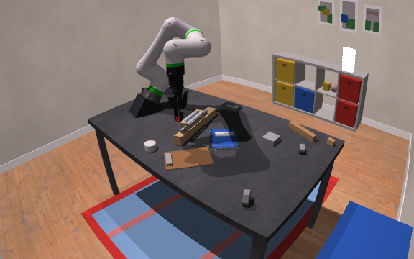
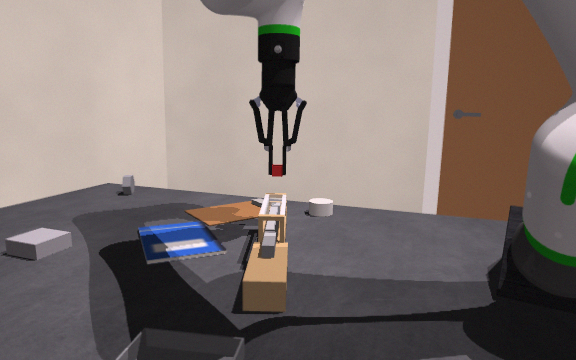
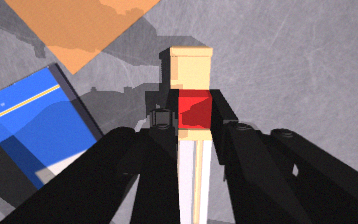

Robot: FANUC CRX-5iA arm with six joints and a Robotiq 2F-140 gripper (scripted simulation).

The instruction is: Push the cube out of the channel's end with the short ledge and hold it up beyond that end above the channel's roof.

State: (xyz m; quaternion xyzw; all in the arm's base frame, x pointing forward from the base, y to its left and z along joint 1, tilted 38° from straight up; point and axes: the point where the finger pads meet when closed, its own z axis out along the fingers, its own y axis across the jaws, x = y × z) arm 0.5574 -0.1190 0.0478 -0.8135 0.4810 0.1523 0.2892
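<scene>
Now: the red cube 20 mm below my hand. Round my hand: wooden channel (120 mm to the left, 110 mm below, 70 mm behind); then grey block (390 mm to the left, 310 mm ahead, 150 mm below); then pale grey stick (200 mm to the left, 110 mm below, 110 mm behind).
</scene>
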